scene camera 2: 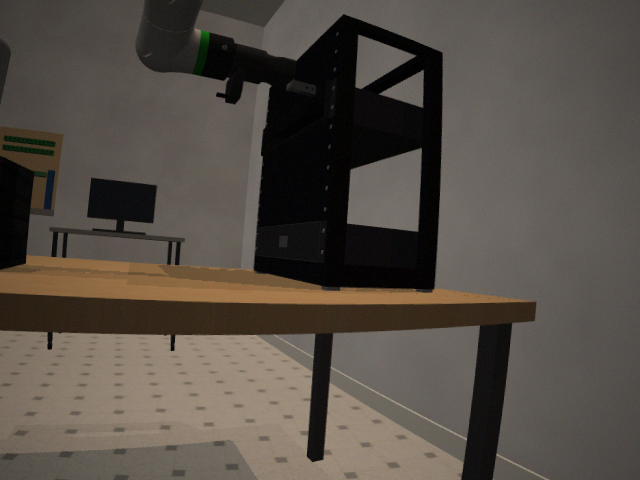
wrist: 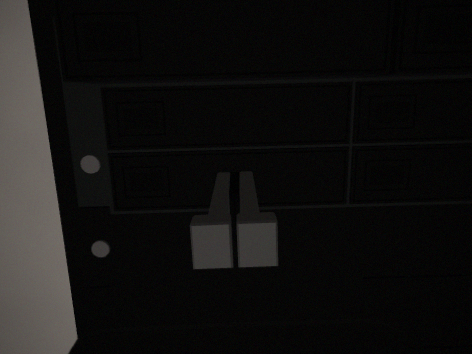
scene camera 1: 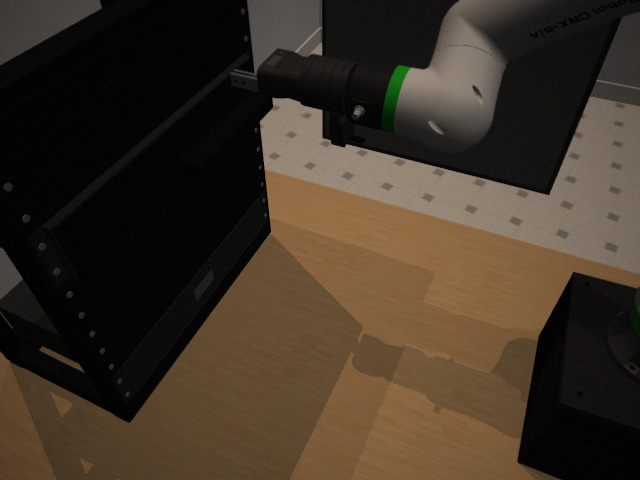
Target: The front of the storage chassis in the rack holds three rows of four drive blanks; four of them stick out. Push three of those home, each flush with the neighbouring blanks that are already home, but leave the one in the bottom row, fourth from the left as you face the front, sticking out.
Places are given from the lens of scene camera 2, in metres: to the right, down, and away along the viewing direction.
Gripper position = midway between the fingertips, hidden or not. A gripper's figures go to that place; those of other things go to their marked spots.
my gripper (scene camera 2: 314, 91): -0.01, -0.34, 0.91
black rack (scene camera 2: 310, 144): -0.02, -0.22, 0.94
